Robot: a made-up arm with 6 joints. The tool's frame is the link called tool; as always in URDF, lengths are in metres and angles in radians. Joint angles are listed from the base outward.
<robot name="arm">
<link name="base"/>
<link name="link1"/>
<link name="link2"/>
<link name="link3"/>
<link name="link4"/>
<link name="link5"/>
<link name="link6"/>
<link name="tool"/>
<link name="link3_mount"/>
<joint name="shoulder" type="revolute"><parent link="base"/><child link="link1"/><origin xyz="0.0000 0.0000 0.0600" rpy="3.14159 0.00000 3.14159"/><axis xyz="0 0 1"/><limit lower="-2.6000" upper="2.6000"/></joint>
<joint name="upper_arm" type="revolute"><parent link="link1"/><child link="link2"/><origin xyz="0.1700 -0.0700 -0.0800" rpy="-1.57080 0.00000 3.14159"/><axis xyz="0 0 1"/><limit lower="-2.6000" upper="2.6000"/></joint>
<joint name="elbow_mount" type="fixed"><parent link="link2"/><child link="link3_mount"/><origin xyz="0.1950 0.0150 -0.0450" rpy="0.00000 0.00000 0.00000"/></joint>
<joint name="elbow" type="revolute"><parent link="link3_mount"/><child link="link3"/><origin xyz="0.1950 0.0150 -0.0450" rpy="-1.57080 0.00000 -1.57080"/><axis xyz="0 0 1"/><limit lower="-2.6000" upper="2.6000"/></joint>
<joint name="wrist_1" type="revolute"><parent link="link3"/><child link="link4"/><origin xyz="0.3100 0.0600 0.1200" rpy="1.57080 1.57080 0.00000"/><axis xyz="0 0 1"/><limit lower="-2.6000" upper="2.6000"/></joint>
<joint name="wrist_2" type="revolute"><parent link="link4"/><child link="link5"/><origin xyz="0.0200 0.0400 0.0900" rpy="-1.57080 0.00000 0.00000"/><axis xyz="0 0 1"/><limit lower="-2.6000" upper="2.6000"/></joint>
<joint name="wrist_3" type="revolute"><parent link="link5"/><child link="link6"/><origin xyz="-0.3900 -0.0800 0.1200" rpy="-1.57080 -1.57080 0.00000"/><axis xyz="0 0 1"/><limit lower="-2.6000" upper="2.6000"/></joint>
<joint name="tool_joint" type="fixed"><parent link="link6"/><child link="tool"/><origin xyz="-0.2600 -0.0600 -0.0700" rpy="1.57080 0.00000 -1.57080"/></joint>
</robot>
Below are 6 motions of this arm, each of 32 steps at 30 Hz.
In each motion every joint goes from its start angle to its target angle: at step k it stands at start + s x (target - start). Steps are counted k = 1, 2, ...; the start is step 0. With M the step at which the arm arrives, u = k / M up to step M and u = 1 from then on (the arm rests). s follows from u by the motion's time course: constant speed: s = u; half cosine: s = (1 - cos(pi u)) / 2; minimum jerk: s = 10 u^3 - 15 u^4 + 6 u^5.
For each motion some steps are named. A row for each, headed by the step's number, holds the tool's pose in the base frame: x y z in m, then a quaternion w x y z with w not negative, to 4 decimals.
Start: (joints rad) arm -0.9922 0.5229 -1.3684 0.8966 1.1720 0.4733
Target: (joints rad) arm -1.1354 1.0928 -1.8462 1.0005 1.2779 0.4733
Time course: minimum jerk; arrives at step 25
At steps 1, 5, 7, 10, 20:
1: 0.2709 -0.1933 0.8956 0.7634 0.1350 -0.6240 0.0985
5: 0.2449 -0.2113 0.9070 0.7497 0.1408 -0.6396 0.0954
7: 0.2085 -0.2374 0.9202 0.7303 0.1487 -0.6606 0.0905
10: 0.1267 -0.3001 0.9393 0.6854 0.1653 -0.7050 0.0766
20: -0.1372 -0.5347 0.8922 0.5233 0.2095 -0.8260 0.0005

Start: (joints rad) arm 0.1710 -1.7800 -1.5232 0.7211 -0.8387 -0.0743
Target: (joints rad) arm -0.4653 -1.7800 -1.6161 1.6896 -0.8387 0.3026
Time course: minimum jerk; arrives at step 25
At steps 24, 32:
24: -0.4875 -0.1002 -0.1907 0.1134 -0.0282 0.0264 0.9928
32: -0.4874 -0.1004 -0.1905 0.1132 -0.0282 0.0261 0.9928

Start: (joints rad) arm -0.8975 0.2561 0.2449 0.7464 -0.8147 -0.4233
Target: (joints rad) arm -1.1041 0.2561 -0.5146 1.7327 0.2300 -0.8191
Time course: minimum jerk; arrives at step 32
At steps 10, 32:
10: 0.2102 0.3765 0.3411 0.4512 0.2714 -0.6720 0.5207
32: 0.3282 0.0939 0.2661 0.0715 0.4751 -0.8524 0.2061

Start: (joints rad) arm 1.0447 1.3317 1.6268 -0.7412 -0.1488 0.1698
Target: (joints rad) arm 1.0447 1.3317 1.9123 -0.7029 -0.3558 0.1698
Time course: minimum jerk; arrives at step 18
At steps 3, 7, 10, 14, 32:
3: 0.5624 0.2312 1.0359 0.8888 0.1696 -0.3005 0.3016
7: 0.5257 0.2884 1.0577 0.8644 0.1708 -0.3131 0.3544
10: 0.4746 0.3487 1.0811 0.8319 0.1719 -0.3281 0.4132
14: 0.4120 0.4036 1.1033 0.7931 0.1728 -0.3441 0.4719
32: 0.3959 0.4154 1.1082 0.7832 0.1729 -0.3480 0.4854

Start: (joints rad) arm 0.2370 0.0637 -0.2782 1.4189 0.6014 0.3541
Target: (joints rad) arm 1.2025 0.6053 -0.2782 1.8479 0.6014 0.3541
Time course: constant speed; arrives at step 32
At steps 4, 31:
4: 0.1201 -0.4835 0.3877 0.7673 0.0215 -0.5939 -0.2412
31: -0.3697 -0.2038 0.4693 0.4294 -0.3248 -0.7946 -0.2804

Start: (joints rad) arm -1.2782 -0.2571 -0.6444 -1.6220 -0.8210 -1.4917
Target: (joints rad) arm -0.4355 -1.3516 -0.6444 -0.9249 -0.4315 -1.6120
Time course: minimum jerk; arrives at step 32
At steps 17, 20, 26, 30, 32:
17: 0.1736 -0.3203 -0.4340 0.8350 -0.0958 0.2813 0.4631
20: 0.0626 -0.4060 -0.4455 0.8412 -0.0877 0.3108 0.4338
26: -0.1216 -0.4795 -0.4367 0.8494 -0.0595 0.3485 0.3919
30: -0.1627 -0.4873 -0.4313 0.8512 -0.0515 0.3555 0.3827
32: -0.1646 -0.4876 -0.4310 0.8513 -0.0511 0.3558 0.3823

